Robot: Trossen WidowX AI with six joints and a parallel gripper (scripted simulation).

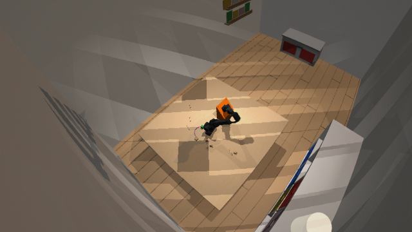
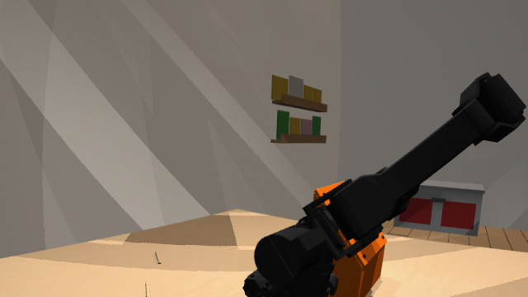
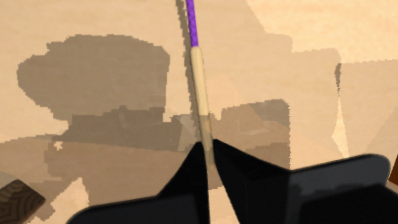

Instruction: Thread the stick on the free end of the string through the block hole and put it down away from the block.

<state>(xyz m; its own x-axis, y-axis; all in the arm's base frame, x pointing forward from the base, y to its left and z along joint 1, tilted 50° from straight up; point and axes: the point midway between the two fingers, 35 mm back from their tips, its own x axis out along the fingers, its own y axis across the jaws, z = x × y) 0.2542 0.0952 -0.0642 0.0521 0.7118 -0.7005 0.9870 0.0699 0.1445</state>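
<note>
The thin wooden stick lies 10 mm ahead of my gripper tip, 40 mm to the right of it and 10 mm above it. The rest, counted from my gripper tip: green block: 20 mm ahead, 120 mm to the right, 20 mm above; then round wooden button: 170 mm ahead, 70 mm to the right, 10 mm above.
</note>
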